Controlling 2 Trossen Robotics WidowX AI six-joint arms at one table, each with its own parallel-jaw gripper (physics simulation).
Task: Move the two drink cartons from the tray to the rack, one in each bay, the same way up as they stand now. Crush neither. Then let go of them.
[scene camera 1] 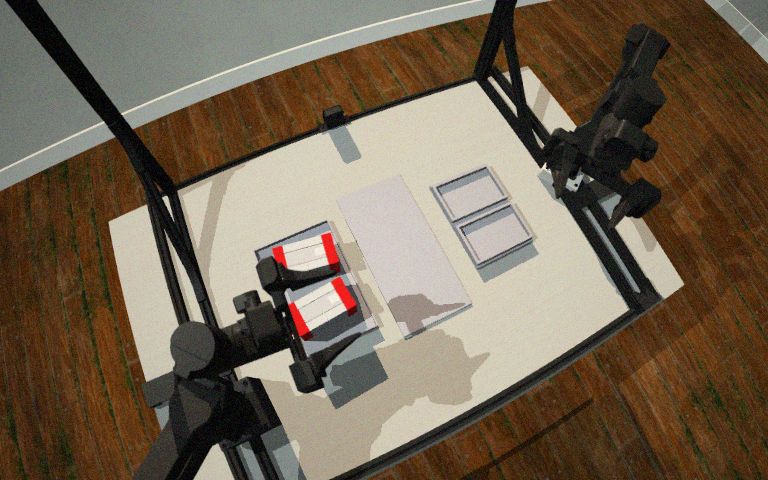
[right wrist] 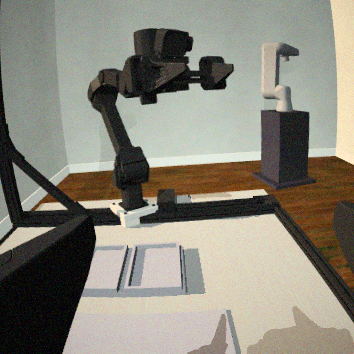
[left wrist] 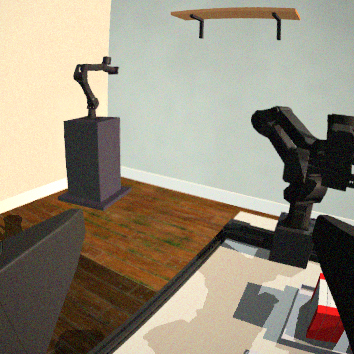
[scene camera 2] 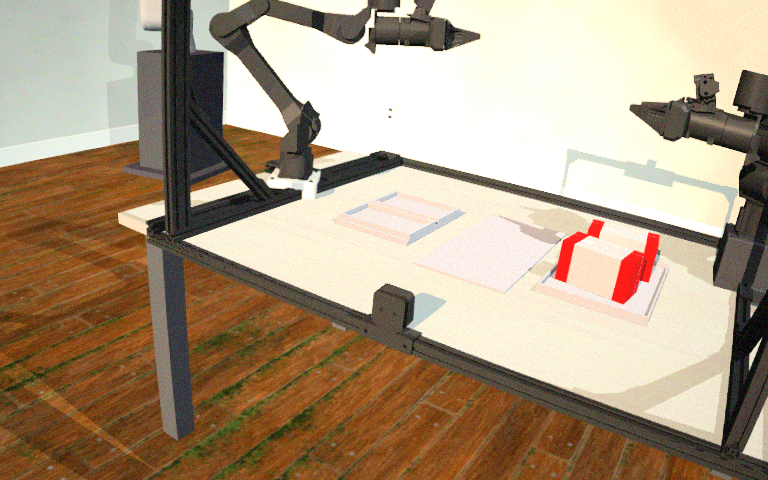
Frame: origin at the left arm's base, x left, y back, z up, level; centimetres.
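Where they show: left gripper, fingertip midpoint: (scene camera 1: 584, 213) (right wrist: 210, 66) (left wrist: 203, 225) (scene camera 2: 477, 35); right gripper, fingertip midpoint: (scene camera 1: 348, 302) (right wrist: 218, 222) (left wrist: 331, 184) (scene camera 2: 635, 105); left arm's base at its link origin: (right wrist: 132, 204) (scene camera 2: 294, 175); right arm's base at its link origin: (scene camera 1: 234, 413) (left wrist: 297, 222) (scene camera 2: 754, 236).
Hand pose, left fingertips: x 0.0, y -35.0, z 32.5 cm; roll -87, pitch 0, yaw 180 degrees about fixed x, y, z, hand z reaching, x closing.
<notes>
Each offset is from my left fingertips to the centre of the thing. "spot": to the spot under its first point.
Two white drink cartons with red end bands stand side by side in the tray @(dz -35.2, dx -33.7, dy -23.0 cm) (scene camera 1: 292, 236) (scene camera 2: 591, 306). One carton @(dz -32.0, dx -37.2, dy -19.6 cm) (scene camera 1: 305, 253) (scene camera 2: 594, 263) is nearer scene camera 2; the other carton @(dz -32.1, dx -28.8, dy -26.2 cm) (scene camera 1: 322, 308) (scene camera 2: 628, 233) is partly hidden behind it there, and its end shows in the left wrist view (left wrist: 325, 324). The two-bay rack @(dz -35.0, dx -12.4, dy +12.0 cm) (scene camera 1: 481, 216) (scene camera 2: 373, 230) (right wrist: 155, 289) is empty. My right gripper (scene camera 1: 348, 302) (scene camera 2: 633, 107) (right wrist: 218, 222) is open and empty, high above the tray side. My left gripper (scene camera 1: 586, 210) (scene camera 2: 478, 36) (left wrist: 203, 225) is open and empty, high up beyond the rack.
A flat pale panel (scene camera 1: 396, 237) (scene camera 2: 487, 254) (right wrist: 150, 330) lies between tray and rack. A small black block @(spot: dz -30.8, dx -54.0, dy +12.9 cm) (scene camera 1: 333, 114) (scene camera 2: 393, 306) stands on the frame's long edge. Black frame posts (scene camera 1: 164, 226) (scene camera 2: 176, 124) rise at the table's ends.
</notes>
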